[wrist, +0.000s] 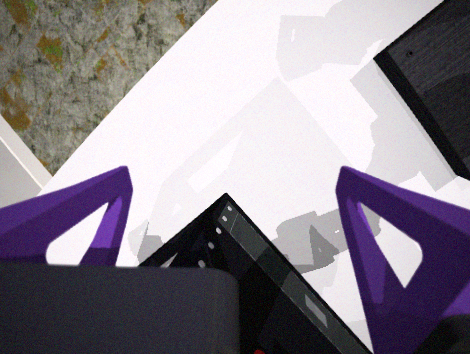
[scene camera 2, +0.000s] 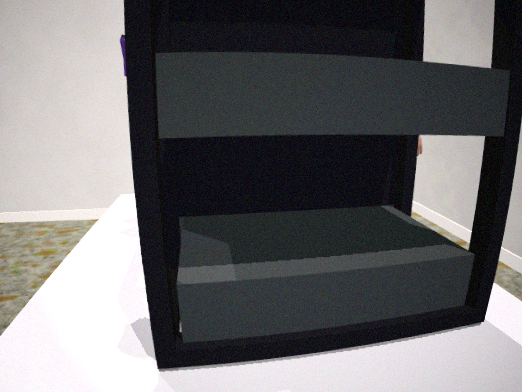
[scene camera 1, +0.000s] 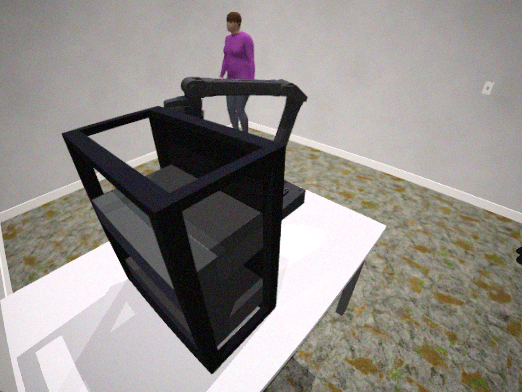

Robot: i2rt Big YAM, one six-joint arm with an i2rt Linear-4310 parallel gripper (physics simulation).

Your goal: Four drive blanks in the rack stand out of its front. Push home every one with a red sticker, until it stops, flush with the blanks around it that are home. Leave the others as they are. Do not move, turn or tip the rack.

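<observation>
The black open-frame rack [scene camera 1: 272, 225] [scene camera 2: 142, 200] [wrist: 275, 270] stands upright on the table. Both scene views look at it from behind, so its front does not show there. In the wrist view the rack's upper corner lies low between the fingers, with small pale dots along one side. A small red patch [wrist: 259, 352] shows at the bottom edge; I cannot tell whether it is a sticker. The drive blanks cannot be told apart. My gripper [wrist: 234, 177] is open and empty, its purple fingers wide apart above the rack's level. The rack hides it in both scene views.
Grey box-shaped units [scene camera 1: 220, 215] [scene camera 2: 325, 95] sit inside the rack, with a lower one [scene camera 2: 325, 305] beneath. The arm's dark base [scene camera 1: 295, 200] [wrist: 435, 90] stands on the white table [scene camera 1: 345, 225] beyond the rack. A person in purple [scene camera 1: 240, 55] stands behind the arm.
</observation>
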